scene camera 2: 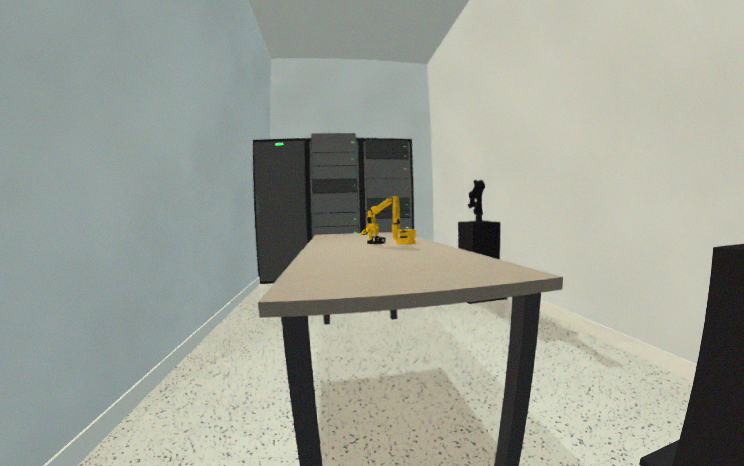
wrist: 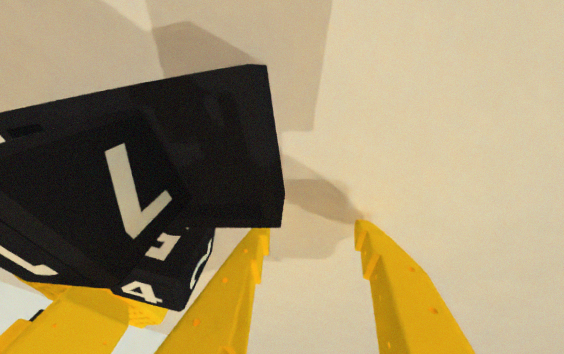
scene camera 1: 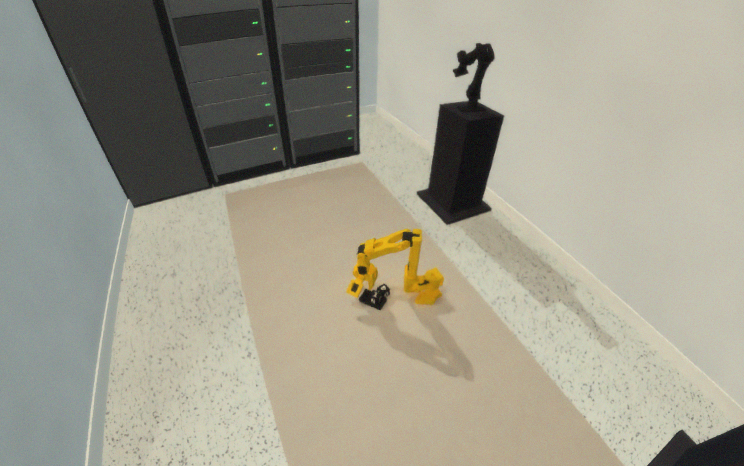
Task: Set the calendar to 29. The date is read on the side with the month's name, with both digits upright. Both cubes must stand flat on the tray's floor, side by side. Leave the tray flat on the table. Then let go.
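Note:
In the wrist view the black tray point(wrist: 240, 150) point(scene camera 1: 366, 299) point(scene camera 2: 376, 241) fills the upper left. A black cube point(wrist: 90, 195) with a white angular stroke shows against it. A second black cube point(wrist: 170, 272), with a 4 and part of another digit, sticks out below the tray's lower edge and looks tilted. The date and month side cannot be read. My gripper point(wrist: 311, 227) is open, with a V-shaped gap between its jaws and nothing between them. The left jaw's tip overlaps the tray's lower right edge; contact cannot be told. The right jaw stands apart over the table.
The yellow arm's base point(scene camera 1: 429, 286) point(scene camera 2: 405, 236) stands right of the tray on the beige table point(scene camera 1: 329, 384) point(scene camera 2: 406, 274). Yellow parts point(wrist: 90, 315) show at the lower left of the wrist view. A dark pedestal point(scene camera 1: 463, 159) point(scene camera 2: 478, 236) bearing a black arm stands beyond the table.

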